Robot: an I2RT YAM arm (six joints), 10 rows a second.
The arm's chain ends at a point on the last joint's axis. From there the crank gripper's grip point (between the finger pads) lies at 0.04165 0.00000 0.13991 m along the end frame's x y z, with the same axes.
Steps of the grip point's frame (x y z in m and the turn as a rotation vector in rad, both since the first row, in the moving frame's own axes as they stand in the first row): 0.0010, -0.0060, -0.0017, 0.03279, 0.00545, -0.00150; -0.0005, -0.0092, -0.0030, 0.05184, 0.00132, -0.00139; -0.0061, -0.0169, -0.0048, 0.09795, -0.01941, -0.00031; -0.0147, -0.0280, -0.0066, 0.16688, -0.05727, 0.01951; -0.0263, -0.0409, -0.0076, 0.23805, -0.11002, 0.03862; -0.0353, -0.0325, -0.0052, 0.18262, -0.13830, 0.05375
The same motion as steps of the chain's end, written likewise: 0.0002, -0.0014, -0.0014, 0.03279, 0.00545, -0.00150; -0.0007, -0.0019, -0.0028, 0.05184, 0.00132, -0.00139; -0.0034, -0.0032, -0.0049, 0.09795, -0.01941, -0.00031; -0.0069, -0.0053, -0.0069, 0.16688, -0.05727, 0.01951; -0.0114, -0.0087, -0.0075, 0.23805, -0.11002, 0.03862; -0.0164, -0.0084, -0.0075, 0.18262, -0.13830, 0.05375
